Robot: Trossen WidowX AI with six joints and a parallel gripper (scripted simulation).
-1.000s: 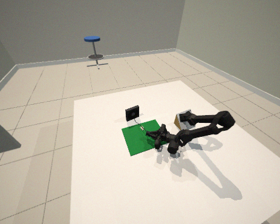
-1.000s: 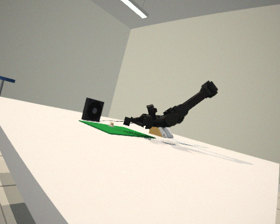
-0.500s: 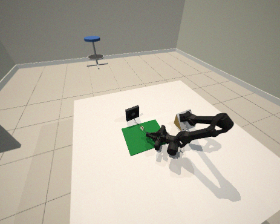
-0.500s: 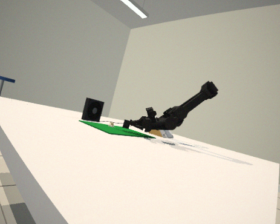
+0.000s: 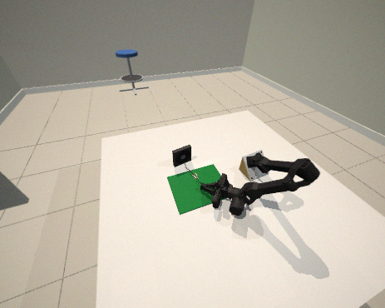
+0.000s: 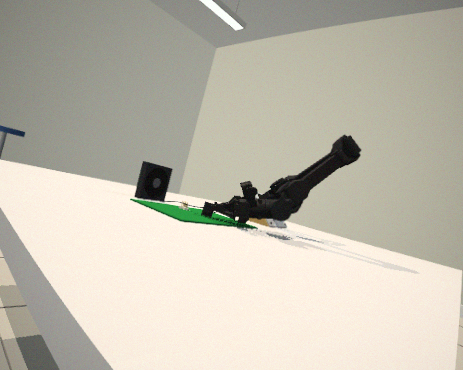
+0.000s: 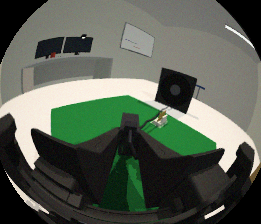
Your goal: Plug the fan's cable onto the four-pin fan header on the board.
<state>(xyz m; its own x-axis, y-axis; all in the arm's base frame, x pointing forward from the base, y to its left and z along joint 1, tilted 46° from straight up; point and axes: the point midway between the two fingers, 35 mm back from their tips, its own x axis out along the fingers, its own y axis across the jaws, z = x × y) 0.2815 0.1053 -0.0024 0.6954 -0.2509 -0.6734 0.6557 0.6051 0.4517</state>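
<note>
My gripper tip is 10 mm above the black plug. Round my gripper tip: green board: 50 mm below, 30 mm to the right, 20 mm ahead; then four-pin header: 100 mm to the right, 30 mm below, 20 mm ahead; then black fan: 230 mm to the right, 60 mm ahead, 30 mm above.
</note>
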